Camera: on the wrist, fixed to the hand. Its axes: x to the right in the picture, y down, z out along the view.
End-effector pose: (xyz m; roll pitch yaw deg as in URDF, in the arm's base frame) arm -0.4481 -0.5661 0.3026 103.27 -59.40 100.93
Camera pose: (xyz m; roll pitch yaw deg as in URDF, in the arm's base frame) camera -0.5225 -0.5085 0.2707 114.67 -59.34 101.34
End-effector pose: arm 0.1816 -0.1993 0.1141 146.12 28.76 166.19
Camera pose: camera 0.1576 -0.2943 0.0975 157.98 28.66 166.41
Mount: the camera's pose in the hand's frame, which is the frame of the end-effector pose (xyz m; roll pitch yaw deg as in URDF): 0.0085 -0.0893 -0.0428 11.75 0.19 -0.11
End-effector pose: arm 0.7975 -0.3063 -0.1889 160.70 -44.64 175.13
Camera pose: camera 0.7907 -0.4045 -0.1752 172.29 -44.78 175.36
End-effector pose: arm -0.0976 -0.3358 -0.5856 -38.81 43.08 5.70
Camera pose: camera -0.0665 -0.4296 -0.5749 -27.25 43.16 5.42
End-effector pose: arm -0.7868 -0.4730 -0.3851 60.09 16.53 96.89
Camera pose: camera -0.7770 -0.4919 -0.4822 71.87 16.72 97.00
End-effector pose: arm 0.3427 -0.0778 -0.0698 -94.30 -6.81 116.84
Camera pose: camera 0.3759 -0.0638 0.0228 -82.53 -6.93 116.66
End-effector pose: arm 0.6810 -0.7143 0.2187 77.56 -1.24 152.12
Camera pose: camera 0.6611 -0.7293 0.1225 89.31 -1.09 152.28
